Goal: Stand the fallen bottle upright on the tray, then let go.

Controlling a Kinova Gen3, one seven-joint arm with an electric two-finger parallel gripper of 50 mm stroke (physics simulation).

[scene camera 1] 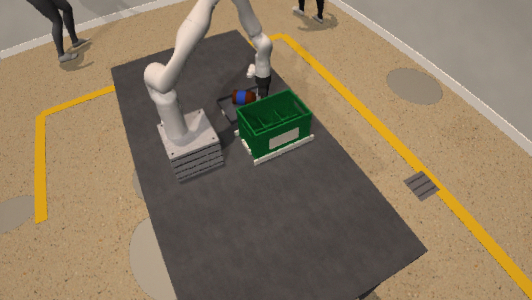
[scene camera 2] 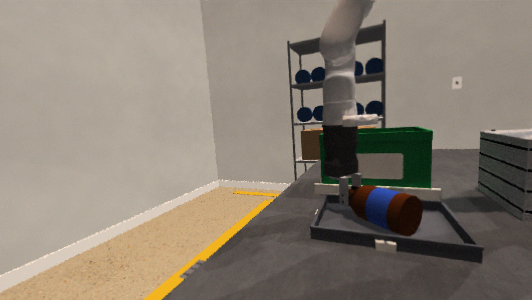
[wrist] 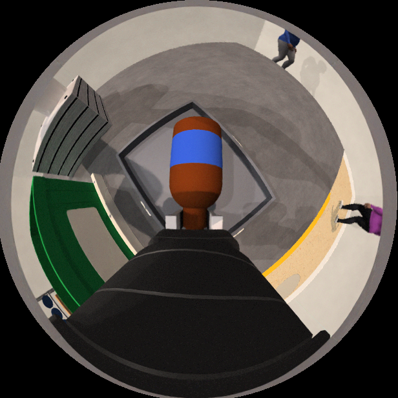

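Pixels of known places: gripper, fingertip midpoint: (scene camera 2: 350, 202); arm's base at its link origin: (scene camera 1: 176, 131).
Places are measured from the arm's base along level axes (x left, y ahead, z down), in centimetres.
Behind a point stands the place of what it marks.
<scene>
A brown bottle (scene camera 1: 243, 97) {x 20.5, y 35.3, z 9.2 cm} (scene camera 2: 382, 207) {x 27.2, y 35.8, z 10.3 cm} (wrist: 196, 150) with a blue band lies on its side on the dark grey tray (scene camera 1: 228, 116) {x 14.4, y 25.3, z 13.5 cm} (scene camera 2: 435, 252) {x 30.3, y 28.2, z 15.3 cm} (wrist: 150, 195). Its neck points toward the gripper, and its base is toward the near side of the tray in the scene camera 2 view. My gripper (scene camera 2: 350, 194) {x 19.1, y 43.1, z 13.3 cm} (wrist: 194, 216) points down and is shut on the bottle's neck, with one finger on each side of it. In the scene camera 1 view the fingertips are mostly hidden behind the green crate.
A green crate (scene camera 1: 260, 142) {x -15.5, y 32.0, z 3.6 cm} (scene camera 2: 417, 160) {x 2.9, y 30.1, z 6.0 cm} (wrist: 50, 220) stands in a white-railed holder right beside the tray. The robot's ribbed grey base block (scene camera 1: 200, 162) {x -12.5, y 6.1, z 9.1 cm} (scene camera 2: 505, 175) {x 2.8, y 14.2, z 8.8 cm} (wrist: 75, 130) is on the crate's other side. A shelf rack (scene camera 2: 384, 75) stands by the wall. People stand on the floor beyond the table.
</scene>
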